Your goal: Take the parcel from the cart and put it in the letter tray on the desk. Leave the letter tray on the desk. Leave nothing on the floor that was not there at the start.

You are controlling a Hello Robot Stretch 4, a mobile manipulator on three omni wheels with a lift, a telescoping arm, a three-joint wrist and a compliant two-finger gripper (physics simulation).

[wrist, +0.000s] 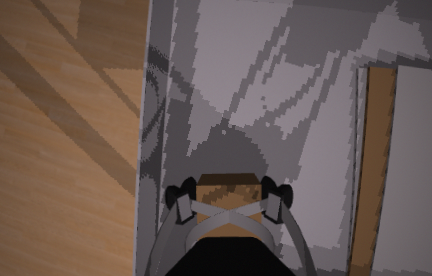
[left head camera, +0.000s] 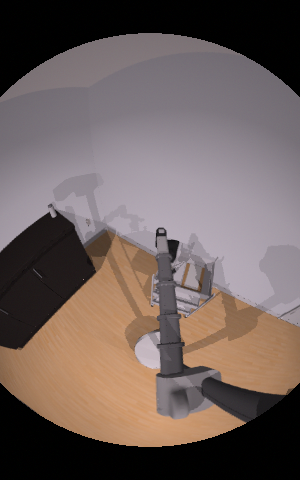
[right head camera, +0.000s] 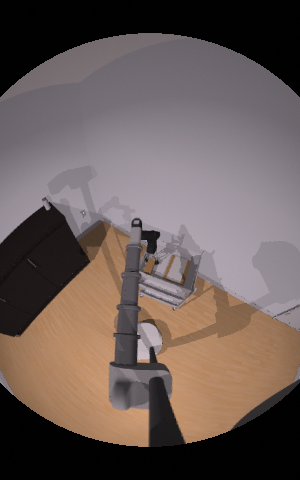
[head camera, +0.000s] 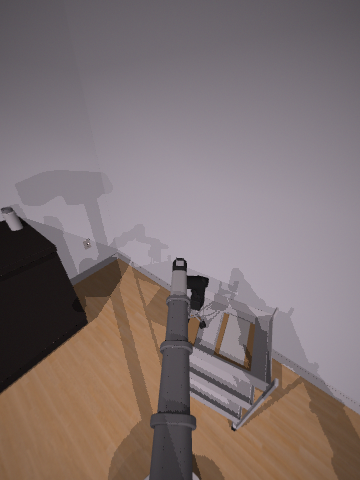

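Pixels of known places: gripper, fingertip midpoint: [wrist: 228,191] [right head camera: 151,262] [head camera: 194,324]; robot's base at its link origin: [left head camera: 155,348] [right head camera: 141,339].
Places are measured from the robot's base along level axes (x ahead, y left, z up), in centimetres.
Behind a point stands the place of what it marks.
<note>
The parcel, a small brown box [head camera: 193,332] @[x 55.5, y -7.7, z 68.7 cm] [right head camera: 149,266] @[x 55.8, y -7.4, z 68.7 cm] [wrist: 229,204] @[x 62.4, y -8.8, z 68.7 cm], lies on the top of the grey cart [head camera: 261,345] @[x 53.4, y -40.7, z 63.5 cm] [left head camera: 207,283] @[x 48.7, y -40.0, z 63.5 cm] [wrist: 235,65] @[x 73.8, y -13.4, z 63.5 cm], near its left edge in the wrist view. My gripper [wrist: 228,191] @[x 62.2, y -8.7, z 63.7 cm] is shut on the parcel, with one dark fingertip against each side. In the head camera view the arm hides part of the parcel and one finger. I cannot tell any gap between the parcel and the cart top. The letter tray and a desk that I can make out as such do not show.
A wide box with brown edges and a pale middle [head camera: 235,342] @[x 53.6, y -28.0, z 64.8 cm] [wrist: 402,170] @[x 58.8, y -25.6, z 64.8 cm] lies on the cart, right of the parcel. A dark cabinet [head camera: 37,310] @[x 76.4, y 90.2, z 48.8 cm] [left head camera: 47,270] @[x 57.0, y 103.9, z 62.9 cm] stands at the left with a white cylinder [head camera: 12,219] @[x 108.8, y 108.4, z 96.5 cm] on it. Walls stand close behind the cart.
</note>
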